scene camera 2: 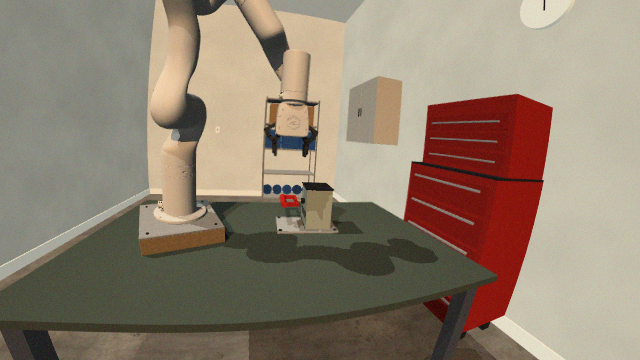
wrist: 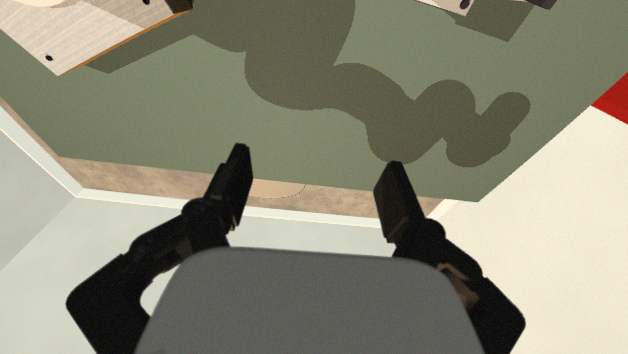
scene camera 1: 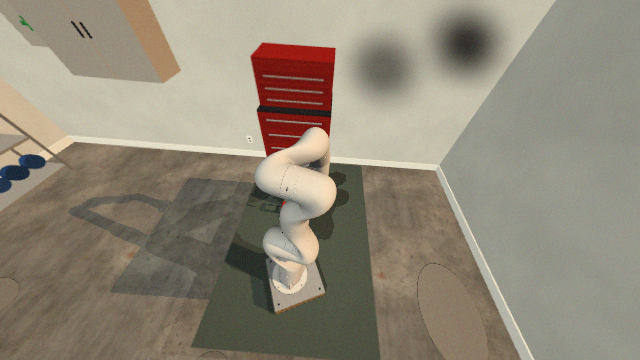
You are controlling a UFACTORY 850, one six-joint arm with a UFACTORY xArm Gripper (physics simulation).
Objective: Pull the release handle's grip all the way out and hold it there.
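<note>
The release handle's red, frame-shaped grip (scene camera 2: 290,205) sticks out from the left side of an upright beige housing (scene camera 2: 317,210) with a black top. A small red patch of the grip (scene camera 1: 284,203) shows beside the arm in scene camera 1. The housing stands on a light base plate (scene camera 2: 287,226) (wrist: 447,4), cut off at the top edge of the wrist view. How far out the grip stands is hard to tell. My gripper (scene camera 2: 290,154) (wrist: 317,168) is open and empty, pointing down, above the grip's height in scene camera 2. The arm hides it in scene camera 1.
The arm's base board (scene camera 1: 313,289) (scene camera 2: 150,227) (wrist: 95,35) stands on the green table (scene camera 1: 345,310) (scene camera 2: 200,295) (wrist: 150,125), left of the housing in scene camera 2. A red tool cabinet (scene camera 1: 295,65) (scene camera 2: 465,150) (wrist: 616,100) stands beyond the table's edge.
</note>
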